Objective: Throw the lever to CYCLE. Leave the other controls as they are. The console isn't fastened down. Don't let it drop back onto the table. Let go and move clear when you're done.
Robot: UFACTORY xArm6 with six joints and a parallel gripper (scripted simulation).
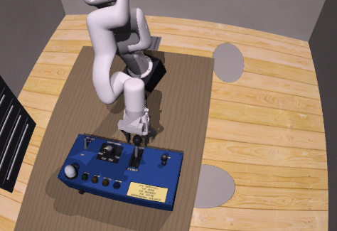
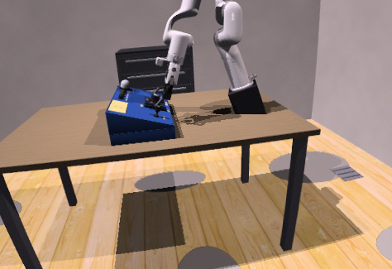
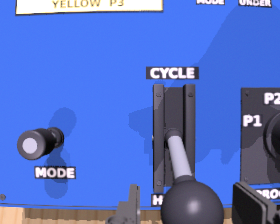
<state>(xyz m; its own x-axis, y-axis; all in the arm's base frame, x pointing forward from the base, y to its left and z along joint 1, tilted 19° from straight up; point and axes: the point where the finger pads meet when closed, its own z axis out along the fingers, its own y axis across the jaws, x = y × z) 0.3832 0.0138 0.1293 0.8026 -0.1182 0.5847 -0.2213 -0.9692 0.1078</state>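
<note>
The lever lies 3 cm below my hand, 3 cm ahead of it and 1 cm to the right of it. Also, from my hand: mode knob (10 cm to the left, 8 cm ahead, 4 cm below); blue console (8 cm to the right, 7 cm ahead, 6 cm below); program dial (14 cm to the right, 4 cm below, 3 cm ahead).
</note>
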